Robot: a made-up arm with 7 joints. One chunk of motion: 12 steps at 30 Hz.
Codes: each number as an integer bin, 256 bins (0 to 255) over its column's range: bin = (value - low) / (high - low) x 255, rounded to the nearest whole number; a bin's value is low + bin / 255 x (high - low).
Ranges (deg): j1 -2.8..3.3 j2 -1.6..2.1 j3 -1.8..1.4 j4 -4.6..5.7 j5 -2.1..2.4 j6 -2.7..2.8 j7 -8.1..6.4
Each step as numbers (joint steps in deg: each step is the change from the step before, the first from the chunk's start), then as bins.
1 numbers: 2.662 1.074 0.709 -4.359 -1.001 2.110 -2.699
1 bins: 228 184 200 6 62 223 95
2 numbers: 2.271 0.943 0.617 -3.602 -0.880 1.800 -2.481
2 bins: 212 175 193 25 69 209 99
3 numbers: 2.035 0.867 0.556 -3.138 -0.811 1.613 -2.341
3 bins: 202 170 188 36 73 200 101
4 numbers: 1.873 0.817 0.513 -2.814 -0.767 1.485 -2.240
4 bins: 195 167 184 44 76 194 103
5 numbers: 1.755 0.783 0.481 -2.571 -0.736 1.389 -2.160
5 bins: 190 164 182 50 77 190 104
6 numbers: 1.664 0.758 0.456 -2.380 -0.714 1.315 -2.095
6 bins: 187 163 180 55 79 186 106
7 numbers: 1.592 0.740 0.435 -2.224 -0.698 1.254 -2.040
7 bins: 184 161 178 59 79 183 107
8 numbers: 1.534 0.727 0.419 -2.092 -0.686 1.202 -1.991
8 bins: 181 160 177 62 80 181 107
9 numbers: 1.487 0.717 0.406 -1.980 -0.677 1.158 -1.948
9 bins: 179 160 176 65 81 179 108
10 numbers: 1.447 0.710 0.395 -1.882 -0.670 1.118 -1.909
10 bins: 178 159 175 67 81 177 109
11 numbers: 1.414 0.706 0.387 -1.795 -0.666 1.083 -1.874
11 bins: 176 159 174 69 81 175 109
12 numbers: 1.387 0.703 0.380 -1.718 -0.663 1.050 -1.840
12 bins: 175 159 174 71 81 174 110
